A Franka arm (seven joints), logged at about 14 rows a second.
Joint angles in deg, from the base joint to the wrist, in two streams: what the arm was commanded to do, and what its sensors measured. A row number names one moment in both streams.
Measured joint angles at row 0:
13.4 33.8 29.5 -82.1 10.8 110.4 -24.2
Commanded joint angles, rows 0 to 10:
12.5 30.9 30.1 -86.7 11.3 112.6 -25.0
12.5 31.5 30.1 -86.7 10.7 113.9 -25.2
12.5 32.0 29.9 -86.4 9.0 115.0 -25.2
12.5 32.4 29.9 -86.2 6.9 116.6 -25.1
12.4 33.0 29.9 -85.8 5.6 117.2 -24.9
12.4 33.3 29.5 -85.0 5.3 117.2 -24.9
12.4 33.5 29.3 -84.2 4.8 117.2 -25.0
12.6 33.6 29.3 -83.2 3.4 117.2 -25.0
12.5 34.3 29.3 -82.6 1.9 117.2 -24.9
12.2 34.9 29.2 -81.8 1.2 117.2 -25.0
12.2 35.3 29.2 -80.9 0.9 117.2 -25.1
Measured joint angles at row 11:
12.3 33.5 29.0 -83.8 2.5 117.0 -24.2
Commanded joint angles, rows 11 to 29:
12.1 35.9 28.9 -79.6 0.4 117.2 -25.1
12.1 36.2 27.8 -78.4 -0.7 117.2 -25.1
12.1 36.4 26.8 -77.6 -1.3 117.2 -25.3
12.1 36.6 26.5 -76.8 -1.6 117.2 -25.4
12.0 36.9 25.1 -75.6 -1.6 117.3 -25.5
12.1 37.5 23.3 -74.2 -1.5 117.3 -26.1
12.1 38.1 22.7 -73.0 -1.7 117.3 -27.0
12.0 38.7 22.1 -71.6 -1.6 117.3 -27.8
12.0 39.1 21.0 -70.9 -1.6 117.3 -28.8
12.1 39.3 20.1 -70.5 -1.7 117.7 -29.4
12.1 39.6 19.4 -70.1 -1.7 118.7 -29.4
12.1 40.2 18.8 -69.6 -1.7 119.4 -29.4
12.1 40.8 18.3 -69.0 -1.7 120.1 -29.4
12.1 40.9 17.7 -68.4 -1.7 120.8 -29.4
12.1 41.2 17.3 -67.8 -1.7 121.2 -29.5
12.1 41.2 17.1 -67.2 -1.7 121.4 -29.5
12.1 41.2 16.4 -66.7 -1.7 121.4 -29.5
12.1 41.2 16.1 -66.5 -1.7 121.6 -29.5
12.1 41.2 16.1 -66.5 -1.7 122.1 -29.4
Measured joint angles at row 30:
11.6 40.0 16.9 -69.7 -0.6 120.9 -28.9
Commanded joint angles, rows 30 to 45:
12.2 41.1 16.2 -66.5 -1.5 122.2 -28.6
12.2 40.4 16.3 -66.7 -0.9 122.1 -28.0
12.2 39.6 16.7 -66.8 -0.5 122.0 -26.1
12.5 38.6 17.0 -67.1 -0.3 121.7 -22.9
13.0 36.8 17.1 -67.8 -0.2 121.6 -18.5
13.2 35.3 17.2 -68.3 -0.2 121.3 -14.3
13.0 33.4 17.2 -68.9 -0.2 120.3 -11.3
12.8 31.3 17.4 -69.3 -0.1 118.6 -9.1
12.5 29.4 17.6 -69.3 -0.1 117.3 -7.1
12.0 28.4 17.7 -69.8 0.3 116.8 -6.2
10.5 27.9 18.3 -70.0 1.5 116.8 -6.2
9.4 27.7 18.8 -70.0 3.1 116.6 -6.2
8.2 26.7 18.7 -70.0 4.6 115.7 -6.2
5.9 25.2 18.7 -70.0 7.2 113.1 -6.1
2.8 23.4 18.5 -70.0 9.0 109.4 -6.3
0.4 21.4 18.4 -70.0 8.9 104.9 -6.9
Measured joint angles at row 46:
5.8 25.8 17.8 -68.2 6.4 110.9 -6.8
